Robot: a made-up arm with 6 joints.
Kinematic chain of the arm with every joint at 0, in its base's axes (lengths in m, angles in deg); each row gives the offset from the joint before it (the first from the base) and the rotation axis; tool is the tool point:
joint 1: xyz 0 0 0.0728 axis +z
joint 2: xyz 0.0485 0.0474 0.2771 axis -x
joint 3: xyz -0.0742 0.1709 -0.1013 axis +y
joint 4: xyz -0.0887 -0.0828 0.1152 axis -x
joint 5: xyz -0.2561 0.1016 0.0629 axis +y
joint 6: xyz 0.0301 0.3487 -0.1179 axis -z
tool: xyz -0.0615 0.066 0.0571
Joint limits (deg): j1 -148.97..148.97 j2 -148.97..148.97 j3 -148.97..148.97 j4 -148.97..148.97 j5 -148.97..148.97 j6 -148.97..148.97
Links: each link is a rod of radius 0.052 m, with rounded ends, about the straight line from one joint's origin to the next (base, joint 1, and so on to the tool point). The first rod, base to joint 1, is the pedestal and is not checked.
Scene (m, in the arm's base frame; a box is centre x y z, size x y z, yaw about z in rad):
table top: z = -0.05
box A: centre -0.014 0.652 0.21 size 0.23 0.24 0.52 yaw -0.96
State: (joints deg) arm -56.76 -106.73 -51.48 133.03 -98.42 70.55
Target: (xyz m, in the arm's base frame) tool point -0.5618 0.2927 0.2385
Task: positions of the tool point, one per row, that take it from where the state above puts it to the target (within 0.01 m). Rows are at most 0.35 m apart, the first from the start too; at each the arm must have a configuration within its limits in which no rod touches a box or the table.
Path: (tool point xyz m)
1: 0.4677 0.4319 0.5451
2: 0.2569 0.5139 0.7289
3: -0.0082 0.4719 0.8715
4: -0.1347 0.5627 0.7336
5: -0.3034 0.5682 0.5721
6: -0.4633 0.4733 0.4016
7: -0.5618 0.2927 0.2386

